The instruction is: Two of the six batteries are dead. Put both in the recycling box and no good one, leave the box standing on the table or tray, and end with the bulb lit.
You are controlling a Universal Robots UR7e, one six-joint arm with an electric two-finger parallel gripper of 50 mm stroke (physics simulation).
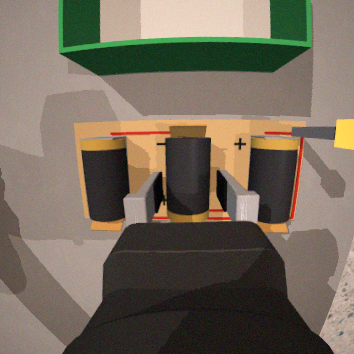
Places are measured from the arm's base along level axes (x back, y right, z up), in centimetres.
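Where they show: gripper, between the fingertips: (189, 183).
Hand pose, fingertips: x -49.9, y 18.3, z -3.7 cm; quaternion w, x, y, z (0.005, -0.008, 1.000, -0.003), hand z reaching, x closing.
Observation:
Things, the pixels of their top centre, and the offset from my fingertips. "spot": a spot on its surface instead. Level surfaces: height alone.
- tan battery board, a spot on its surface: (145, 128) spot: dx +3.6, dy -4.5, dz -1.0 cm
- left battery, centre of its top: (97, 182) dx +6.6, dy -0.8, dz +2.6 cm
- right battery, centre of its top: (280, 183) dx -6.4, dy -0.6, dz +2.6 cm
- middle battery, centre of its top: (187, 183) dx +0.1, dy -0.7, dz +2.6 cm
- green recycling box, a spot on its surface: (185, 57) spot: dx +0.1, dy -9.3, dz +1.4 cm
- dark lever, a spot on its surface: (313, 132) spot: dx -8.7, dy -4.2, dz +2.3 cm
- yellow block, a spot on its surface: (345, 134) spot: dx -8.3, dy -4.1, dz +5.9 cm
- grey surface, height of its surface: dz -2.0 cm
Three dark batteries with gold ends lie in the tan battery board (145, 128): the left battery (105, 182) and the right battery (273, 182) have their gold ends at the top, the middle battery (188, 175) has its gold end at the bottom. My gripper (189, 183) is open, with one finger on each side of the middle battery and a gap on both sides. The green recycling box (185, 57) stands above the board; the part of its inside that shows holds no battery. The bulb does not show.
A dark lever (313, 132) with a yellow block (345, 134) reaches out from the board's upper right corner. Red lines and plus and minus marks show on the board. The grey surface (30, 110) surrounds it, with a speckled surface (342, 305) beyond its edge at lower right.

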